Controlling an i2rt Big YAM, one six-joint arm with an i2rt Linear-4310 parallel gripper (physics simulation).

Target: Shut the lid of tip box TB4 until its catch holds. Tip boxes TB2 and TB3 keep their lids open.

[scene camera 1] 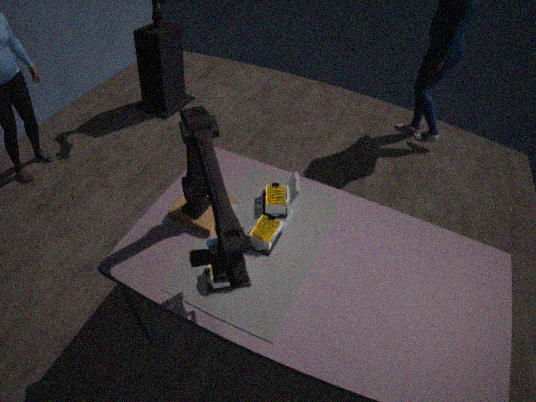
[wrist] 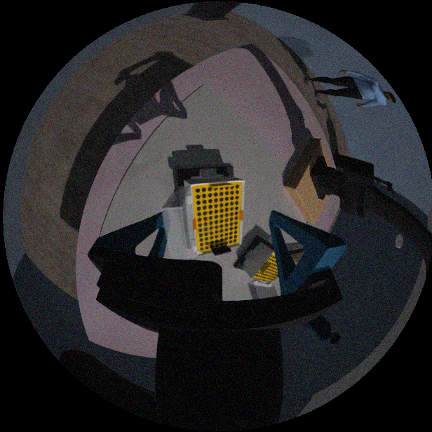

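Where they show: arm's base, origin of its link: (scene camera 1: 197, 207).
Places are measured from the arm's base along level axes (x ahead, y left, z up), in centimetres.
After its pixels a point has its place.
The nearest tip box (scene camera 1: 219, 284) @(x 29.1, y -28.2, z 2.9 cm) (wrist: 218, 215) has a yellow, hole-dotted top. Its pale lid (wrist: 175, 222) stands open on the left side in the wrist view. My gripper (wrist: 219, 215) is open and empty above this box; in the scene view the arm hides most of the fingers and part of the box. A second tip box (scene camera 1: 266, 231) @(x 31.7, y 1.8, z 1.8 cm) (wrist: 267, 270) shows its yellow top, with a pale lid along its right side in the scene view. The far tip box (scene camera 1: 275, 197) @(x 26.2, y 20.2, z 1.8 cm) has its clear lid (scene camera 1: 295, 184) @(x 33.3, y 22.9, z 10.6 cm) raised. No box labels are readable.
A grey-green mat (scene camera 1: 300, 250) @(x 45.9, y 4.3, z -3.9 cm) (wrist: 200, 120) lies on the pinkish table (scene camera 1: 400, 280) @(x 87.7, y 10.1, z -4.2 cm) (wrist: 92, 300). The arm base stands on a wooden board (scene camera 1: 202, 220) @(x 6.2, y -5.0, z 0.0 cm) (wrist: 307, 197). The second box is close beside the right finger in the wrist view. Two people stand beyond the table.
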